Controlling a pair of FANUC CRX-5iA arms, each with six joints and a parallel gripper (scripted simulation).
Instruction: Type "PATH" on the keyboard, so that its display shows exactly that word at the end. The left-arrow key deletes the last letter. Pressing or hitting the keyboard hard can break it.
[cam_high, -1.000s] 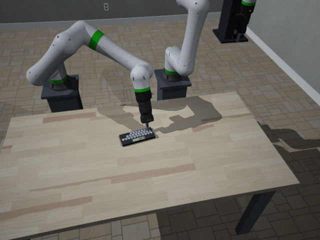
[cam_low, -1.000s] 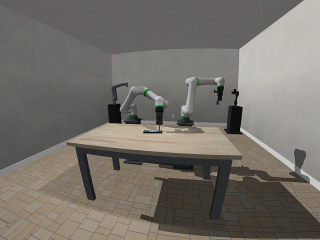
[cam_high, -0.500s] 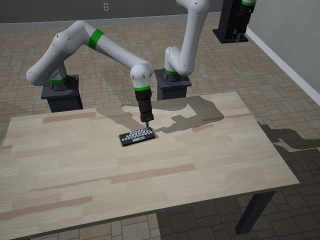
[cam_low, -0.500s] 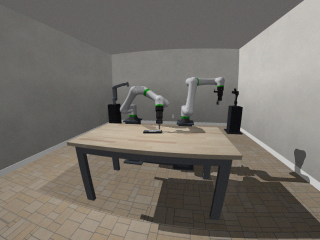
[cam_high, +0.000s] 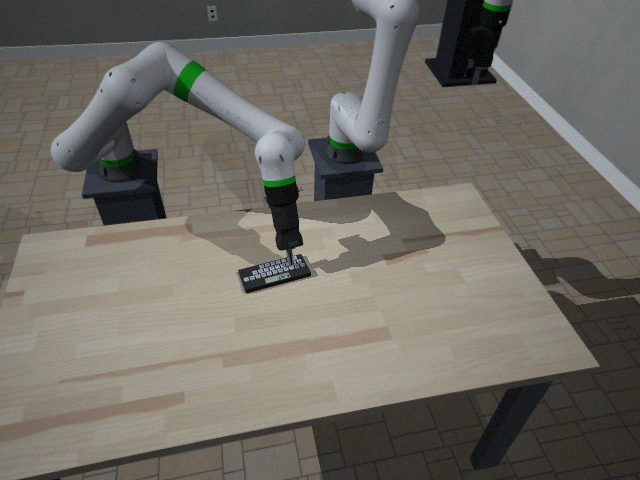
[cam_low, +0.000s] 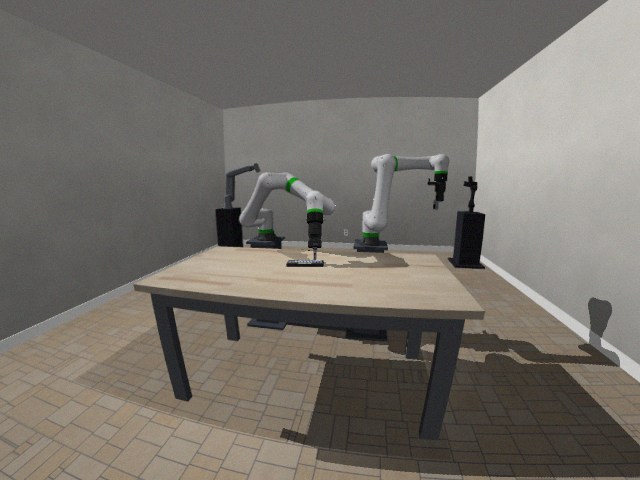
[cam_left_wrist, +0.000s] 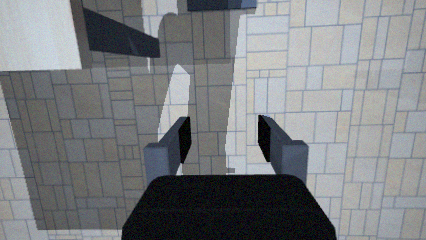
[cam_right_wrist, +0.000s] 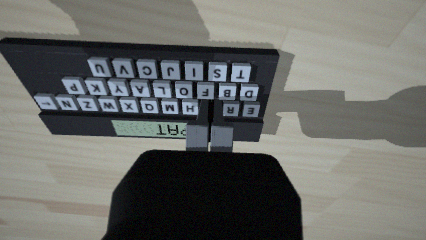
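Observation:
Right now my right hand is 30 mm above the h key, 20 mm to the left of it and 20 mm short of it. Round my right hand: left-arrow key 140 mm to the right, 40 mm ahead, 30 mm below.

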